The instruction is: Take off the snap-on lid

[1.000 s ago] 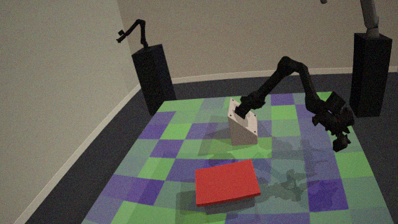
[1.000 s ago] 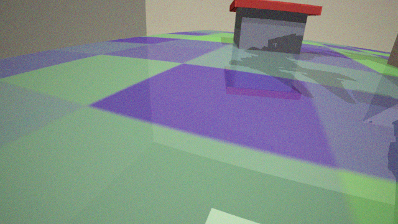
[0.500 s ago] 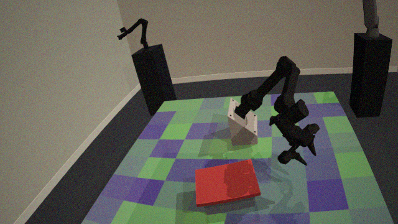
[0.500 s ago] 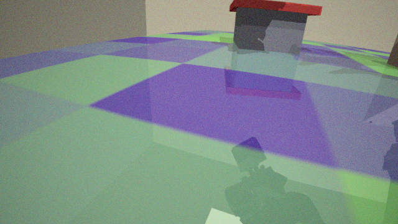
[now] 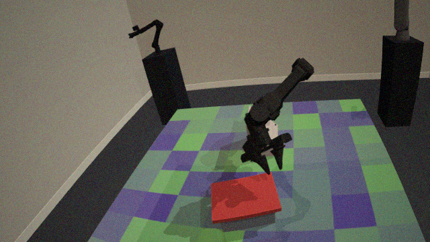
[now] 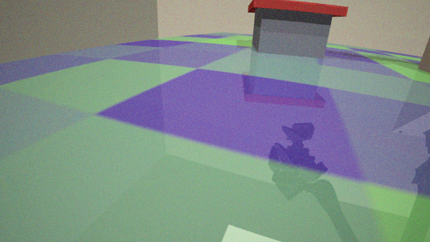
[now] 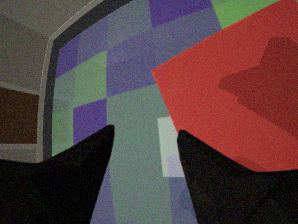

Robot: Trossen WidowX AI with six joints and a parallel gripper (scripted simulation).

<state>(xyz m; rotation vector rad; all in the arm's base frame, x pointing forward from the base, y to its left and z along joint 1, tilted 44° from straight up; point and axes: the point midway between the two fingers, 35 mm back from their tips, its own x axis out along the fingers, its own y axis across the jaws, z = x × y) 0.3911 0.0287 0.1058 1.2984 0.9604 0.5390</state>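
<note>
My gripper tip is 40 mm short of the red lid, 110 mm to the left of it and 80 mm above it. Round my gripper tip: grey storage box (40 mm ahead, 110 mm to the right, 140 mm below).
</note>
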